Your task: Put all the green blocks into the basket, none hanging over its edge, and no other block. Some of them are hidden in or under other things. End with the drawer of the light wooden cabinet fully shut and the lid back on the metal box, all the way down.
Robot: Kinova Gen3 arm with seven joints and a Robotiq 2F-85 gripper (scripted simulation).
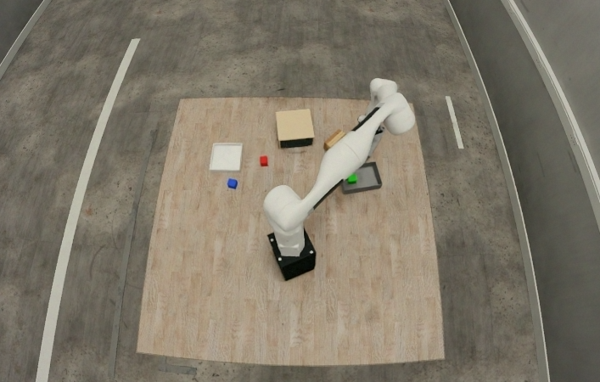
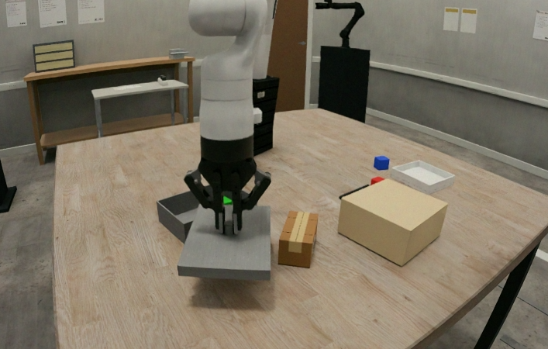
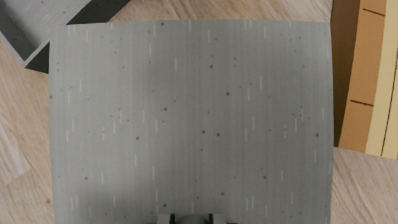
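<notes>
Now: the small cardboard box 140 mm to the left of my hand, 70 mm below it and 10 mm behind it. From my hand the other things lie so: lid: 30 mm below; grey metal box: 200 mm behind, 80 mm below, 30 mm to the left; drawer: 340 mm to the left, 70 mm below, 20 mm ahead.
</notes>
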